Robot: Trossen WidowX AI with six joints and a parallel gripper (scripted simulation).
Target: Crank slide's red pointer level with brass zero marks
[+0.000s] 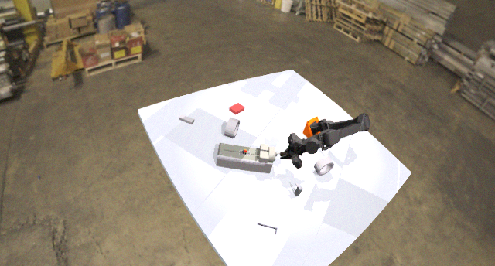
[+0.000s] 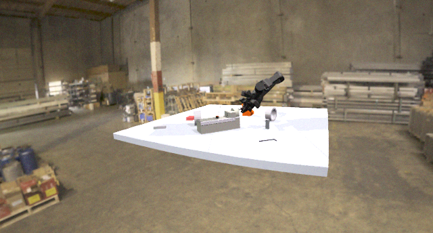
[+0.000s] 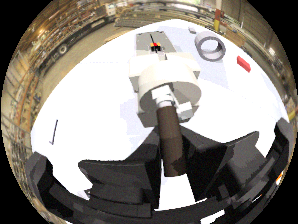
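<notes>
Now: gripper tip 3 cm below the dark crank handle, 1 cm to the right of it and 1 cm past it. Round my gripper tip: hex key: 27 cm ahead, 22 cm to the left, 9 cm below; then red pointer: 13 cm to the right, 10 cm ahead, 1 cm below; then small clip: 17 cm to the left, 6 cm below, 3 cm ahead.
</notes>
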